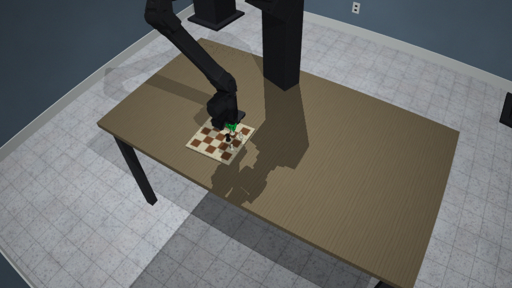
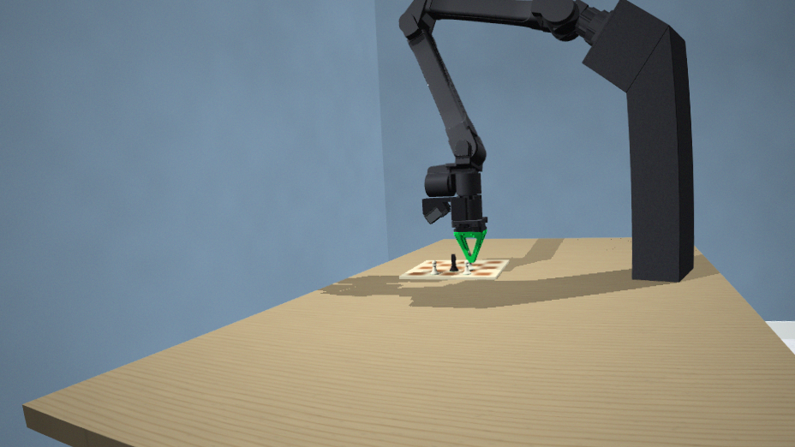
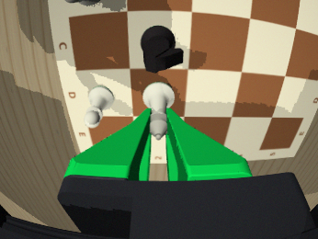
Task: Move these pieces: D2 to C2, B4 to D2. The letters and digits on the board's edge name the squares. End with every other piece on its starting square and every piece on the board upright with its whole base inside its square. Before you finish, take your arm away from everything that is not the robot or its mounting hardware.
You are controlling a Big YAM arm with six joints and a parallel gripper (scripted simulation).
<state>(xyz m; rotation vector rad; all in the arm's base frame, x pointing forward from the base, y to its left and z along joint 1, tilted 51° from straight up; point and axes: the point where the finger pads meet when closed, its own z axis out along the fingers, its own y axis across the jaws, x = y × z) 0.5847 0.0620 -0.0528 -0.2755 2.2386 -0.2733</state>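
My gripper is now 10 mm short of the white pawn. Round my hand: black piece 40 mm ahead, 10 mm to the left, 10 mm below; then chessboard 50 mm ahead, 30 mm to the right, 30 mm below.
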